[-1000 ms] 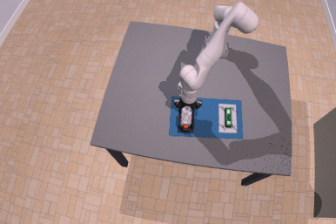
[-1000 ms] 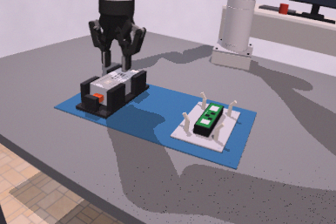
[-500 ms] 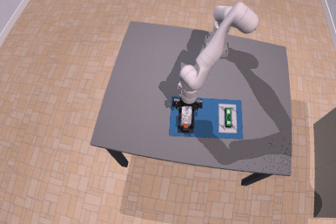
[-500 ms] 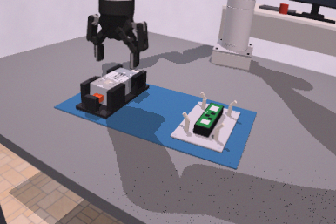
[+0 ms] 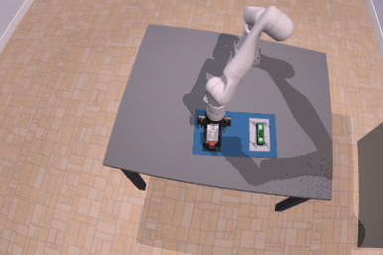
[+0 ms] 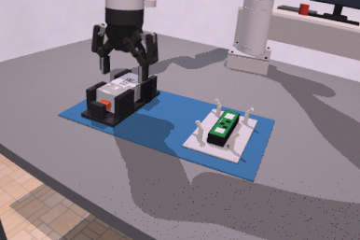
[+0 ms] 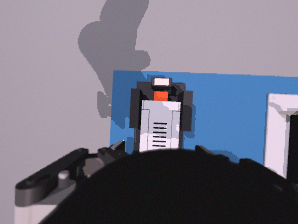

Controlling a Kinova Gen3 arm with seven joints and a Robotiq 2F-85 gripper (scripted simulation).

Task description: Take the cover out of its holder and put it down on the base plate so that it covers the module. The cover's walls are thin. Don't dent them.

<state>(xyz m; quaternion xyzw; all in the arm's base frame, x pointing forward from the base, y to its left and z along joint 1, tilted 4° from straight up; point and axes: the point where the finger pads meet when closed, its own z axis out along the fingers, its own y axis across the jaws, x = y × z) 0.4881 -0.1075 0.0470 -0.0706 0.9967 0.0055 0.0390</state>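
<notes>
Now: the light grey cover 40 mm below my hand.
</notes>
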